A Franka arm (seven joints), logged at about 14 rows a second.
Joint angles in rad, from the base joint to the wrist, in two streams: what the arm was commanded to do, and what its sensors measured. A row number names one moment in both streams.
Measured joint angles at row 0: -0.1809 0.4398 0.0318 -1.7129 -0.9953 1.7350 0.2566
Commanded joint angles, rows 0 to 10: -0.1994 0.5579 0.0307 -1.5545 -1.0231 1.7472 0.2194; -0.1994 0.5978 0.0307 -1.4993 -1.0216 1.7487 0.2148; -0.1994 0.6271 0.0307 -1.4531 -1.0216 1.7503 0.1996; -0.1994 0.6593 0.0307 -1.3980 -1.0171 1.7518 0.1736; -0.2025 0.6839 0.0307 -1.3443 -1.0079 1.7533 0.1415; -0.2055 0.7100 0.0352 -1.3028 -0.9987 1.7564 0.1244; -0.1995 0.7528 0.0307 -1.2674 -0.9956 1.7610 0.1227; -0.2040 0.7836 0.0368 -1.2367 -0.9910 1.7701 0.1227; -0.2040 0.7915 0.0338 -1.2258 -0.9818 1.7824 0.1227; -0.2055 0.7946 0.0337 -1.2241 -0.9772 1.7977 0.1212; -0.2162 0.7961 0.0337 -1.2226 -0.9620 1.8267 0.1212
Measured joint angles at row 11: -0.1964 0.7649 0.0274 -1.2855 -0.9866 1.7975 0.1498
